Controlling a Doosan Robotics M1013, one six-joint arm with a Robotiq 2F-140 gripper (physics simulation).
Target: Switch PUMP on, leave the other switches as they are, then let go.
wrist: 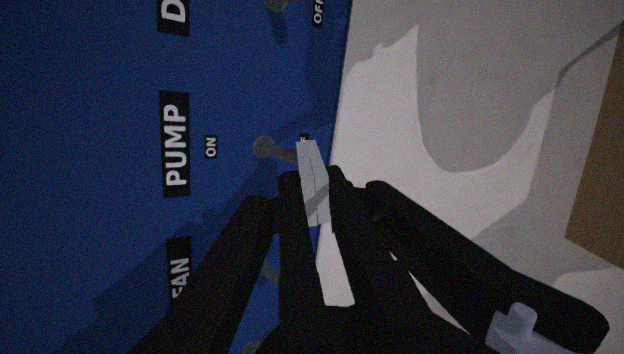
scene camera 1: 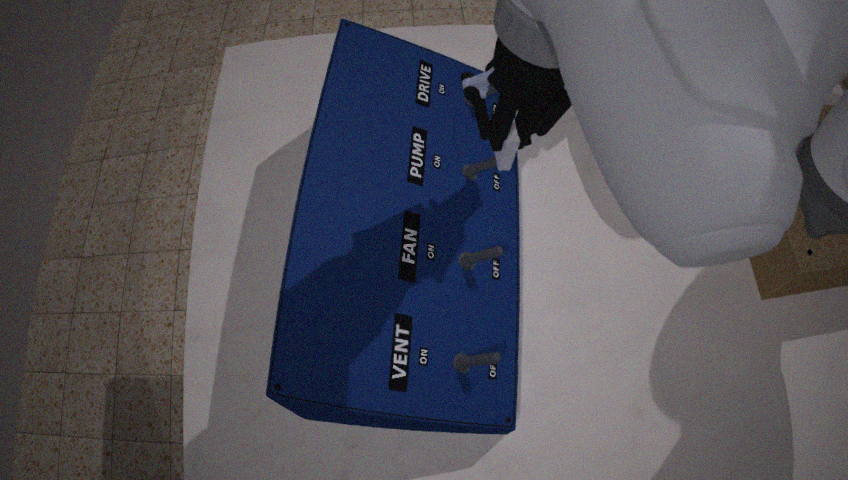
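Seen in the pictures: gripper, fingertip midpoint: [wrist: 307, 158] [scene camera 1: 501, 159]; arm's base, link origin: [scene camera 1: 830, 187].
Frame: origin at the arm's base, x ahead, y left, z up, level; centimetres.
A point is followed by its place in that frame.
The blue switch panel [scene camera 1: 351, 136] @(x 73.2, y -2.7, z 5.3 cm) [wrist: 85, 75] @(x 69.8, y -7.4, z 3.8 cm) carries DRIVE, PUMP, FAN and VENT labels. The grey PUMP lever [scene camera 1: 475, 169] @(x 58.6, y -1.3, z -0.1 cm) [wrist: 274, 150] @(x 58.1, y -1.9, z 0.5 cm) leans toward its OFF mark. The FAN lever [scene camera 1: 482, 257] @(x 58.7, y 10.7, z 0.8 cm) and VENT lever [scene camera 1: 477, 360] @(x 59.9, y 22.4, z 0.9 cm) lean toward OFF as well. The DRIVE lever is largely hidden by the gripper in the scene view; its base [wrist: 276, 4] @(x 58.0, y -13.1, z -1.0 cm) shows at the top of the wrist view. My gripper [scene camera 1: 507, 159] @(x 55.5, y -1.6, z 1.8 cm) [wrist: 307, 158] @(x 55.5, y -1.6, z 1.8 cm) is shut and empty. Its tips overlap the free end of the PUMP lever on the OFF side; contact cannot be told.
The panel rests on a white surface [scene camera 1: 571, 356] @(x 46.1, y 20.0, z -10.8 cm) [wrist: 380, 115] @(x 45.5, y -4.1, z -10.8 cm). The large pale arm [scene camera 1: 684, 136] @(x 54.5, y 22.1, z 39.2 cm) reaches in from the upper right. A brown wooden piece [scene camera 1: 779, 273] @(x 12.8, y 12.3, z -4.5 cm) [wrist: 595, 200] @(x 13.2, y 6.5, z -8.0 cm) lies at the right. Tiled floor [scene camera 1: 113, 237] shows on the left, and the arm's shadow falls across the panel.
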